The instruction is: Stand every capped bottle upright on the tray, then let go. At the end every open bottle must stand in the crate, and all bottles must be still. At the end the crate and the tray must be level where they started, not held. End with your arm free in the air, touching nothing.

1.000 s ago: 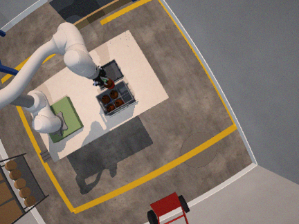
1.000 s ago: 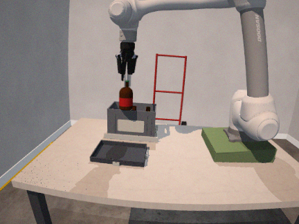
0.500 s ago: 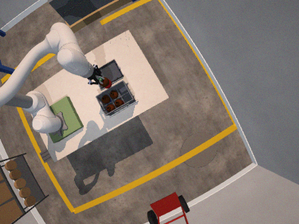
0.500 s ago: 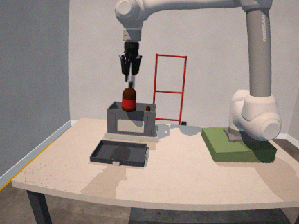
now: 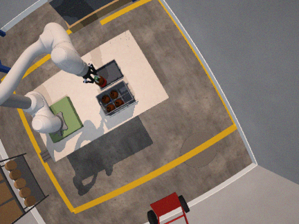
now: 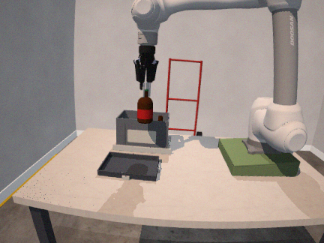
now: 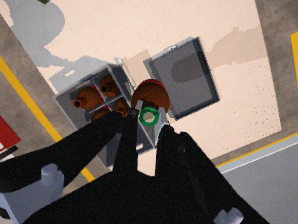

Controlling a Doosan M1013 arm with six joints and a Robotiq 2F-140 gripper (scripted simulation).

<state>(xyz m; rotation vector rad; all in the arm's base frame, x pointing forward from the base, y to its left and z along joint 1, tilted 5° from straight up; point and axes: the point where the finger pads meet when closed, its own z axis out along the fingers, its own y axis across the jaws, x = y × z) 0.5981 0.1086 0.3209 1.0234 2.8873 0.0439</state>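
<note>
Right now my hand is 70 mm above the bottle. The rest, counted from my hand: dark tray (330 mm below, 130 mm to the left, 30 mm ahead); crate (260 mm below, 150 mm to the right, 30 mm ahead).
</note>
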